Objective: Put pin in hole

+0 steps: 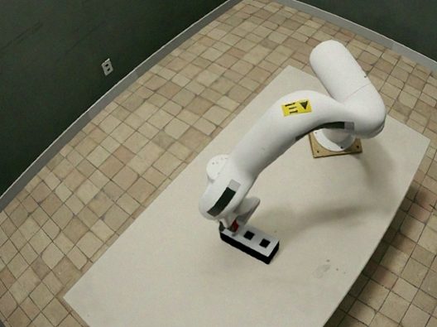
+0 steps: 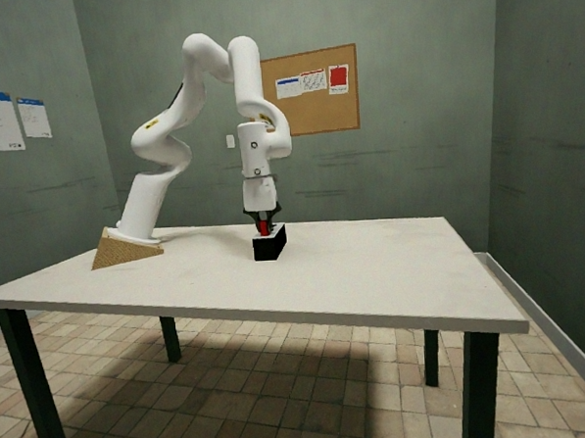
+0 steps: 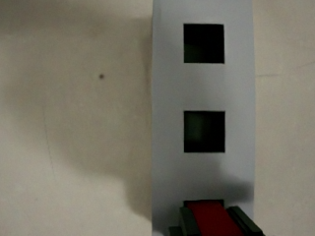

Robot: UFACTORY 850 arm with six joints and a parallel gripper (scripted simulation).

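Now: hand 10 mm above the pin. Round my hand: black block 70 mm below, 60 mm to the left.
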